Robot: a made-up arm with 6 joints.
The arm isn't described. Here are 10 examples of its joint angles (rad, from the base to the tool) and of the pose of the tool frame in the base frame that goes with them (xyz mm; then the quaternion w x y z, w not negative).
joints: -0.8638 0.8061 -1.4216 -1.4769 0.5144 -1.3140
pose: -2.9 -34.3 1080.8 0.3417 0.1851 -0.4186 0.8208
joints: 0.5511 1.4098 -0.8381 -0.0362 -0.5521 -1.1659
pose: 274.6 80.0 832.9 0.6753 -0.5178 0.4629 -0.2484
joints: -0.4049 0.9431 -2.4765 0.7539 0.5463 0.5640
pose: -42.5 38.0 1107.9 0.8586 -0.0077 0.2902 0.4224
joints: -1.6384 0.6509 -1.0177 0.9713 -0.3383 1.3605
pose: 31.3 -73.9 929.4 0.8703 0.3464 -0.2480 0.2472
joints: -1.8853 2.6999 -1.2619 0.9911 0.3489 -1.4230
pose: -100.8 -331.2 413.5 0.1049 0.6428 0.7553 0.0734
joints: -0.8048 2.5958 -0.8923 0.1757 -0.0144 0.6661
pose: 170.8 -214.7 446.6 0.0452 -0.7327 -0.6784 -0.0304
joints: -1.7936 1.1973 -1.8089 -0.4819 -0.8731 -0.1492
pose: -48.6 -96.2 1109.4 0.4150 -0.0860 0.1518 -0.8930
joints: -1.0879 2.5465 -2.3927 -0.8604 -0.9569 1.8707
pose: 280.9 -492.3 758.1 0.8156 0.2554 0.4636 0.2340
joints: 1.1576 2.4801 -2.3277 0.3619 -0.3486 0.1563
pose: 281.4 471.9 723.2 0.5367 -0.1754 0.6142 0.5513
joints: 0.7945 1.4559 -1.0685 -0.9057 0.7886 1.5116
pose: 246.9 113.3 817.4 0.3903 0.0934 0.9147 0.0481
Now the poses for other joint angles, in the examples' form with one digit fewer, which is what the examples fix.
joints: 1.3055 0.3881 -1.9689 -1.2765 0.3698 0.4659
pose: 14 -339 997 0.945 0.070 0.197 0.253
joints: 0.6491 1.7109 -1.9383 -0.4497 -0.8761 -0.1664
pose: 306 145 1033 0.950 -0.257 0.133 0.113
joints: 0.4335 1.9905 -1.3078 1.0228 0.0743 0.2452
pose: 356 160 666 0.240 0.332 0.833 0.372
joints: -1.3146 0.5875 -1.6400 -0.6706 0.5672 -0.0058
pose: -94 75 1032 0.438 0.326 0.364 -0.754
